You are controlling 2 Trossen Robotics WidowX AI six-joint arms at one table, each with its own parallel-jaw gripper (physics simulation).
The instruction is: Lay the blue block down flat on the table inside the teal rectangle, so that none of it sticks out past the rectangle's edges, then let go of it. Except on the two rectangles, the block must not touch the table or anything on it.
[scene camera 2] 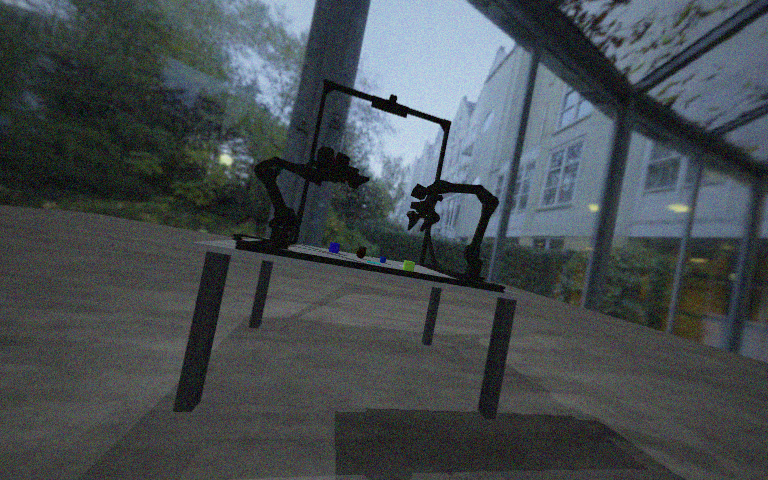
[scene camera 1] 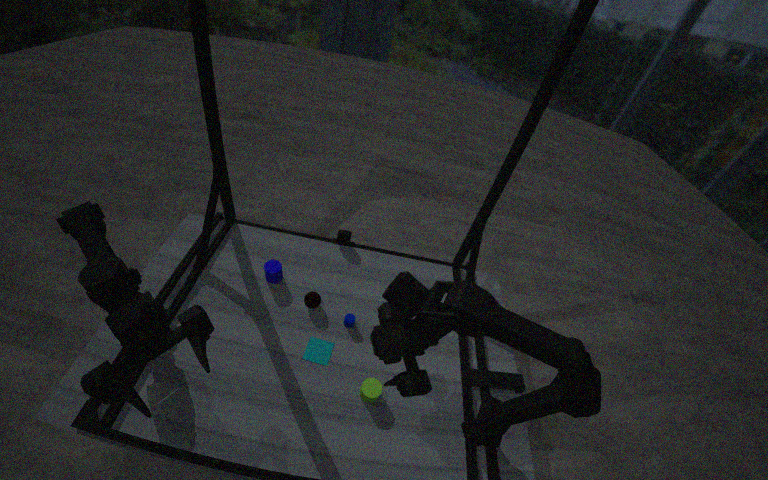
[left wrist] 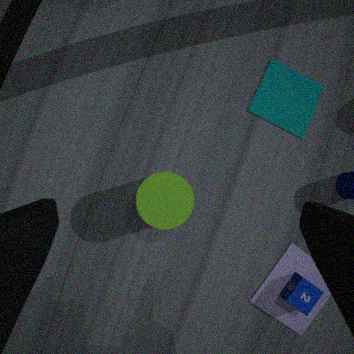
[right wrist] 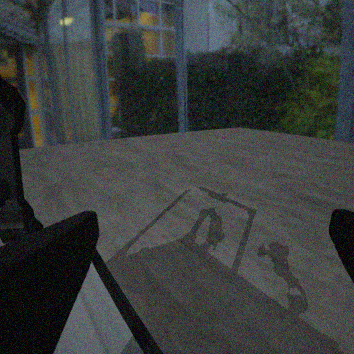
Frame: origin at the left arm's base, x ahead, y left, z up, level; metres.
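Seen in the pictures: left gripper, fingertip midpoint: (scene camera 2: 414,230) (scene camera 1: 380,364) (left wrist: 181,212); right gripper, fingertip midpoint: (scene camera 2: 364,175) (scene camera 1: 180,393) (right wrist: 214,222); left arm's base at its link origin: (scene camera 2: 471,278) (scene camera 1: 478,431); right arm's base at its link origin: (scene camera 2: 277,243).
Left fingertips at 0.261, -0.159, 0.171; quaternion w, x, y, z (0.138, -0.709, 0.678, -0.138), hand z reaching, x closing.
Observation:
Offsets run from my left fingertips to a thing's top centre, as dx, dy, dz. "spot": to the spot under its first point.
The blue block {-0.103, -0.150, -0.171} (left wrist: 306,296), with a "2" on its upward face, is on the lavender rectangle {spot: -0.065, -0.146, -0.189} (left wrist: 296,257) at the lower right of the left wrist view; its height is hard to judge. Scene camera 1 does not show the block; the left arm covers that area. The teal rectangle {spot: +0.116, -0.126, -0.190} (scene camera 1: 318,350) (scene camera 2: 373,262) (left wrist: 286,98) is bare. My left gripper (scene camera 2: 416,229) (left wrist: 181,212) is open and empty, above the table, with the block beyond its right-hand finger in the wrist view. My right gripper (scene camera 1: 178,393) (scene camera 2: 364,180) (right wrist: 214,222) is open and empty, high up, away from the block.
A green cylinder {-0.005, +0.005, -0.146} (scene camera 1: 371,388) (scene camera 2: 408,265) (left wrist: 165,200) stands below the left gripper. A small blue cylinder {+0.020, -0.204, -0.159} (scene camera 1: 349,320) (scene camera 2: 383,259) (left wrist: 346,185), a dark ball {+0.123, -0.277, -0.140} (scene camera 1: 312,300) (scene camera 2: 361,252) and a larger blue cylinder {+0.242, -0.387, -0.136} (scene camera 1: 272,271) (scene camera 2: 334,247) are beyond the teal rectangle. Dark frame posts stand at the sides.

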